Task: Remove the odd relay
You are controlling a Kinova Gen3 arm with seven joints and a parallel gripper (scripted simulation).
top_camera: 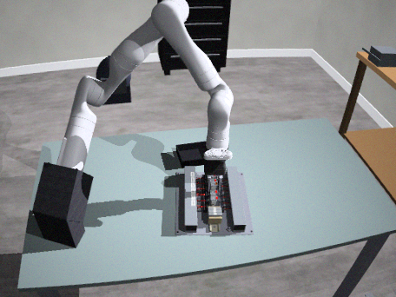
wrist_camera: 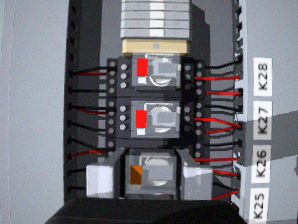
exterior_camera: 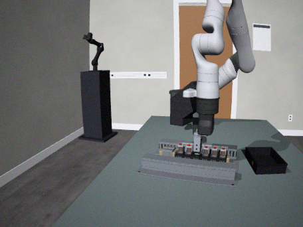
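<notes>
My hand is 250 mm to the right of the black parts tray, 50 mm above it and 30 mm past it. From my hand the other things lie so: relay (10 mm below).
</notes>
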